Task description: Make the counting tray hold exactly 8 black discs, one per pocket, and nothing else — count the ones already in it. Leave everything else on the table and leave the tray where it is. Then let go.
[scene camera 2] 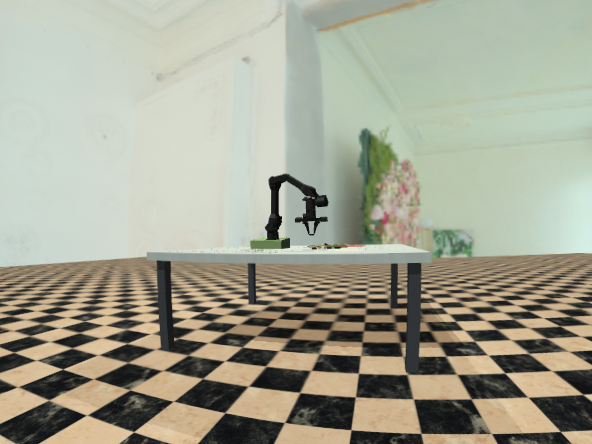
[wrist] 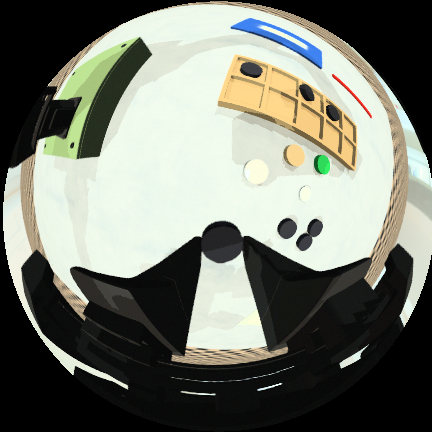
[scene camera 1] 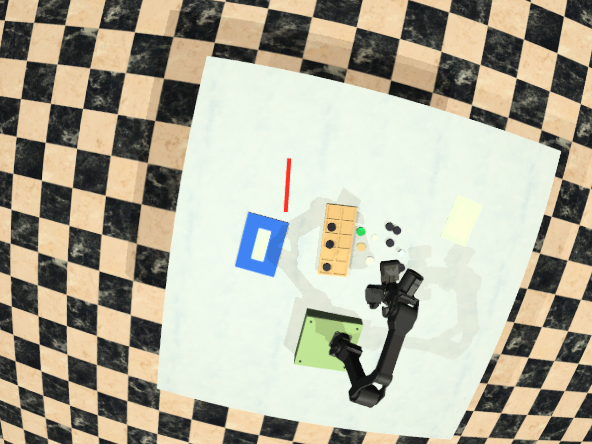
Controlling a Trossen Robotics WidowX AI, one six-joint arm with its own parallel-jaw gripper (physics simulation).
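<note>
The tan counting tray (scene camera 1: 348, 212) (wrist: 243, 93) has two rows of pockets. Three black discs (scene camera 1: 329, 244) (wrist: 251, 69) sit in separate pockets of the row farther from my gripper; the near row's pockets look empty. Three loose black discs (scene camera 1: 390, 243) (wrist: 287, 228) lie on the table beyond the tray's near side, two of them close together. My gripper (scene camera 2: 311, 234) (wrist: 221, 241) is shut on a black disc, held between the fingertips above the table. Another dark disc (scene camera 1: 401, 267) partly shows beside the gripper in scene camera 1; the arm hides the held disc there.
Beside the tray lie a green disc (scene camera 1: 361, 231) (wrist: 322, 164), a tan disc (scene camera 1: 361, 247) (wrist: 294, 155), a cream disc (scene camera 1: 369, 260) (wrist: 256, 171) and a small white disc (scene camera 1: 375, 238) (wrist: 305, 193). A blue frame (scene camera 1: 243, 245), red strip (scene camera 1: 287, 185) and pale sheet (scene camera 1: 461, 220) lie farther out.
</note>
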